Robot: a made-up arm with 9 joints.
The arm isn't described. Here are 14 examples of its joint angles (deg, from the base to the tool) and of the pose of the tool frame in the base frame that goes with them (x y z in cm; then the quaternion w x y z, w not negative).
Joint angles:
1: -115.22 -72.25 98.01 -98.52 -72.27 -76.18 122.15 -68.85 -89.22
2: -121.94 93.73 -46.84 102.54 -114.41 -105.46 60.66 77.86 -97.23
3: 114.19 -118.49 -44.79 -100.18 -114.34 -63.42 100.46 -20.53 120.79
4: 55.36 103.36 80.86 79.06 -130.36 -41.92 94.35 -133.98 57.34
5: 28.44 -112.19 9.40 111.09 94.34 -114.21 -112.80 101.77 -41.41
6: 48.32 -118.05 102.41 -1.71 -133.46 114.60 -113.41 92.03 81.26
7: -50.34 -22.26 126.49 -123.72 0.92 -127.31 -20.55 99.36 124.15
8: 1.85 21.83 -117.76 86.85 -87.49 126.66 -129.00 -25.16 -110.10
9: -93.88 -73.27 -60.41 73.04 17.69 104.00 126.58 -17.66 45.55
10: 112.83 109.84 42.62 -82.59 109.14 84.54 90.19 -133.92 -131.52
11: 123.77 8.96 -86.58 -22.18 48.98 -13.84 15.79 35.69 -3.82
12: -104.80 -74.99 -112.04 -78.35 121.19 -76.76 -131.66 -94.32 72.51
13: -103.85 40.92 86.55 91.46 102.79 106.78 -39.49 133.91 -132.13
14: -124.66 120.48 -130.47 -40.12 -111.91 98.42 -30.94 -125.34 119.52
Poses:
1: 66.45 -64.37 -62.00 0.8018 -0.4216 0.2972 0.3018
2: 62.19 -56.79 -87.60 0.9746 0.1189 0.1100 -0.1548
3: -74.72 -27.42 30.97 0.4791 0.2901 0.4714 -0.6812
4: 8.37 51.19 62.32 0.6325 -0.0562 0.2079 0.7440
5: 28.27 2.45 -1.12 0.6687 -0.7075 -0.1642 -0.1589
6: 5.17 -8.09 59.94 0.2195 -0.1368 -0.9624 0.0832
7: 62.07 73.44 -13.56 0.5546 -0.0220 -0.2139 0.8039
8: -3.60 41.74 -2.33 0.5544 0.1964 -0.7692 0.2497
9: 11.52 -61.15 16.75 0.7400 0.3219 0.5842 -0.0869
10: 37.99 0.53 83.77 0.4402 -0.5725 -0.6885 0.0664
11: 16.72 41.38 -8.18 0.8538 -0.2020 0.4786 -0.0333
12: -8.63 -41.91 -12.61 0.0483 0.2673 0.9609 0.0533
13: 16.73 52.32 -56.90 0.6364 0.6930 0.2700 0.2045
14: 34.65 -42.36 70.42 0.4612 -0.8562 0.1641 0.1652
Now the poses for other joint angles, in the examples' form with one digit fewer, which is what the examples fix.
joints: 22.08 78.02 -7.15 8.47 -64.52 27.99 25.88 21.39 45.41
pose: 65.5 23.9 -12.4 0.726 0.293 0.434 -0.447
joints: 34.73 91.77 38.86 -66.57 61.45 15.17 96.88 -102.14 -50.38
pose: 42.4 29.7 -31.8 0.806 0.418 0.387 -0.162
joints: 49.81 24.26 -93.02 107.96 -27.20 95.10 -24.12 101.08 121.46
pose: -75.3 33.7 -39.4 0.104 -0.204 0.654 0.721
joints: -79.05 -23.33 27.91 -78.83 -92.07 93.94 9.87 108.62 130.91
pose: 95.6 14.7 -59.8 0.934 0.094 0.215 0.270
